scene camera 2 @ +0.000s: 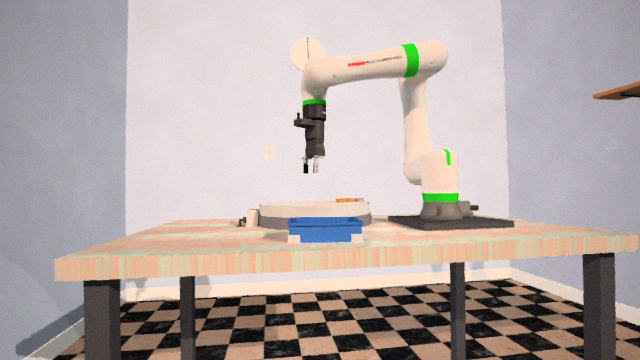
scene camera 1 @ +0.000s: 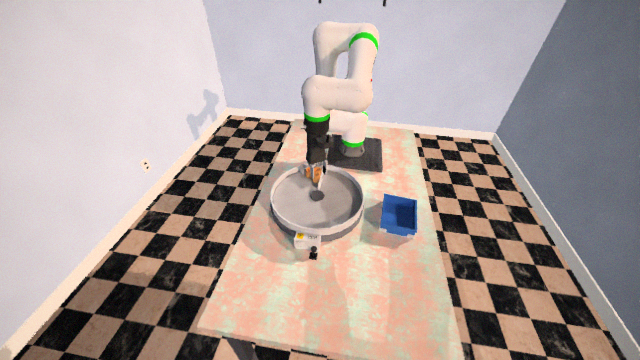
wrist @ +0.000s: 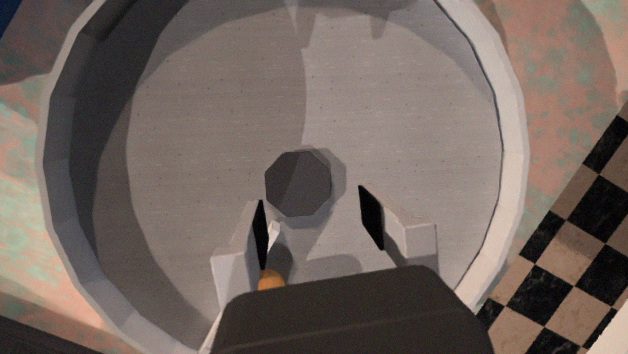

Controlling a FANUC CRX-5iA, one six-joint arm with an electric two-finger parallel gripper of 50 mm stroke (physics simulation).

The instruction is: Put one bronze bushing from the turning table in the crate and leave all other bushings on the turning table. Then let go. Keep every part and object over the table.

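Where they show: gripper, between the fingertips: (scene camera 2: pixel 310 173) (scene camera 1: pixel 318 175) (wrist: pixel 313 212); arm's base, origin of its link: (scene camera 2: pixel 440 217) (scene camera 1: pixel 351 150).
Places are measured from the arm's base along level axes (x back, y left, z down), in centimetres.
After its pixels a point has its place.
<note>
The turning table (scene camera 1: pixel 340 211) @(y -11.6, x -50.9, z -3.2 cm) (scene camera 2: pixel 310 208) @(y -1.9, x -49.4, z -4.9 cm) (wrist: pixel 390 110) @(y -27.4, x -50.6, z -3.2 cm) is a round grey dish with a pale raised rim. Orange-bronze bushings (scene camera 1: pixel 314 175) @(y -22.5, x -29.2, z -5.3 cm) (scene camera 2: pixel 345 200) @(y -20.4, x -28.9, z -6.4 cm) stand at its robot side, partly hidden behind the fingers in scene camera 1. In the wrist view part of one bronze bushing (wrist: pixel 270 281) @(y -21.7, x -32.3, z -5.5 cm) shows beside the left finger, below its black pad; the gripper body hides the rest. A grey bushing (scene camera 2: pixel 359 199) @(y -18.5, x -23.7, z -6.7 cm) shows beside them. The blue crate (scene camera 1: pixel 398 230) @(y 12.1, x -59.5, z -0.6 cm) (scene camera 2: pixel 325 232) @(y 21.1, x -52.9, z -0.4 cm) (wrist: pixel 6 14) @(y 8.2, x -47.4, z 1.3 cm) stands beside the turning table. My gripper (scene camera 1: pixel 317 167) @(y -21.2, x -43.0, z -17.2 cm) (scene camera 2: pixel 310 171) @(y -21.2, x -43.0, z -17.2 cm) (wrist: pixel 313 212) @(y -21.2, x -43.0, z -17.2 cm) is open and empty, above the turning table.
A thin white guide bar (scene camera 1: pixel 320 182) @(y -19.8, x -34.8, z -5.7 cm) (wrist: pixel 273 234) @(y -20.5, x -36.8, z -5.7 cm) runs from near the dark hub (scene camera 1: pixel 317 195) @(y -21.4, x -41.8, z -4.0 cm) (wrist: pixel 298 183) @(y -21.4, x -41.6, z -4.0 cm) toward the bushings. A white control box (scene camera 1: pixel 307 242) @(y -25.9, x -66.2, z -2.7 cm) (scene camera 2: pixel 251 218) @(y -20.9, x -65.5, z -0.8 cm) sits at the turning table's front. The arm's dark base plate (scene camera 1: pixel 371 162) @(y 9.5, x -12.2, z -0.1 cm) (scene camera 2: pixel 450 225) @(y 16.1, x -9.9, z 0.7 cm) lies behind.
</note>
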